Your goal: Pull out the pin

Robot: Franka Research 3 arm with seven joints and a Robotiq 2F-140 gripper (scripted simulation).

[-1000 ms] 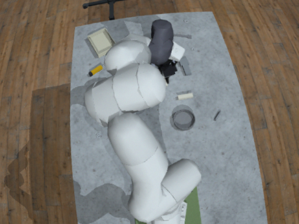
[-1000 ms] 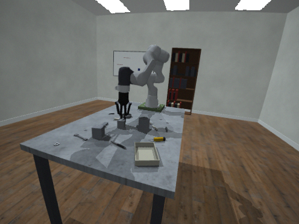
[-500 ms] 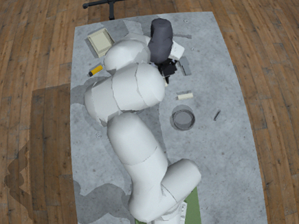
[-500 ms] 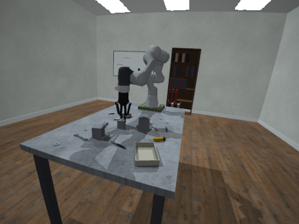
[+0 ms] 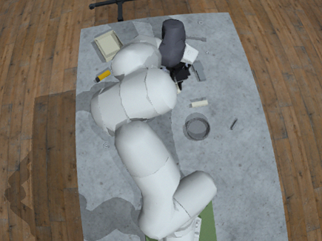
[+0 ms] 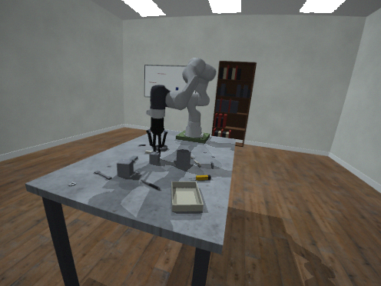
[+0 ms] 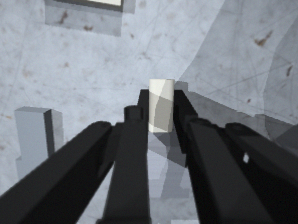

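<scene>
Right now my hand is 4 cm short of the grey block, 1 cm to the right of it and 2 cm above it. The rest, counted from my hand: cream piece (8 cm behind, 9 cm to the right, 4 cm below); wrench (31 cm ahead, 13 cm to the right, 5 cm below); grey cup (20 cm behind, 7 cm to the right, 4 cm below).
</scene>
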